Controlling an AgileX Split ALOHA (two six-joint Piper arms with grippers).
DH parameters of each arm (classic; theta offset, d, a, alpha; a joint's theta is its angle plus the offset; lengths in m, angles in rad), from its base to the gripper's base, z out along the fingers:
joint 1: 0 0.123 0 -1.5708
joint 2: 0.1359 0 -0.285 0
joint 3: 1.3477 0 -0.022 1.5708
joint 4: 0 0.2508 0 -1.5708
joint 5: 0 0 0.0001 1.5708
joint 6: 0 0.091 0 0
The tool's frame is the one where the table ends.
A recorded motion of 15 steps. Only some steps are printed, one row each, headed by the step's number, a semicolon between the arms.
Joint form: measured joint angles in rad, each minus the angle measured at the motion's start. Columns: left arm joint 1, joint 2, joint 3, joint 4, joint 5, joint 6; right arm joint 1, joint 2, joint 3, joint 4, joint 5, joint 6.
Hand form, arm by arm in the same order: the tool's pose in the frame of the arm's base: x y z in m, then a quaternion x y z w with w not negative. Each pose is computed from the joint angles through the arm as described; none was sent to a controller.
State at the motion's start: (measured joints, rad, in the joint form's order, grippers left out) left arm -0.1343 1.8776 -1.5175 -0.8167 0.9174 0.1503; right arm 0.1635 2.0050 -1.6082 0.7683 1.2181 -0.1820
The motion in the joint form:
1: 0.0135 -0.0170 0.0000 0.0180 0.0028 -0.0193; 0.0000 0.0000 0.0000 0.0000 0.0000 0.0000
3: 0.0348 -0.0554 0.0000 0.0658 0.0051 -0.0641; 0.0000 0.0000 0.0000 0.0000 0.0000 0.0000
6: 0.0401 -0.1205 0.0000 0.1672 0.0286 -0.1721; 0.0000 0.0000 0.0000 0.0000 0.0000 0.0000
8: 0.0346 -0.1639 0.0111 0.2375 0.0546 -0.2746; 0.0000 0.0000 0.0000 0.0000 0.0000 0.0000
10: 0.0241 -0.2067 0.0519 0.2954 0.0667 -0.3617; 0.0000 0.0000 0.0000 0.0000 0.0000 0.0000
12: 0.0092 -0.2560 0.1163 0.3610 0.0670 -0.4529; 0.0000 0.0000 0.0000 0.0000 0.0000 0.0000
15: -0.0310 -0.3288 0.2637 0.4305 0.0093 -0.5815; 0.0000 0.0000 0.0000 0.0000 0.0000 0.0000
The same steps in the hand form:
1: 0.3971 -0.1005 0.2775 -0.05547 0.91766 -0.34864 0.18242; 0.3954 0.1254 0.2394 -0.03929 0.93405 0.35421 0.02325
3: 0.3925 -0.0890 0.2906 -0.06890 0.91919 -0.33418 0.19663; 0.3954 0.1254 0.2394 -0.03929 0.93405 0.35421 0.02325
6: 0.3792 -0.0807 0.3108 -0.08747 0.92519 -0.30764 0.20428; 0.3954 0.1254 0.2394 -0.03929 0.93405 0.35421 0.02325
8: 0.3674 -0.0781 0.3202 -0.11190 0.92973 -0.29104 0.19589; 0.3954 0.1254 0.2394 -0.03929 0.93405 0.35421 0.02325
10: 0.3541 -0.0772 0.3212 -0.13637 0.93412 -0.27467 0.18270; 0.3954 0.1254 0.2394 -0.03929 0.93405 0.35421 0.02325
12: 0.3383 -0.0762 0.3174 -0.16335 0.93847 -0.25305 0.16900; 0.3954 0.1254 0.2394 -0.03929 0.93405 0.35421 0.02325
15: 0.3129 -0.0800 0.2987 -0.20560 0.93919 -0.22946 0.15167; 0.3954 0.1254 0.2394 -0.03929 0.93405 0.35421 0.02325

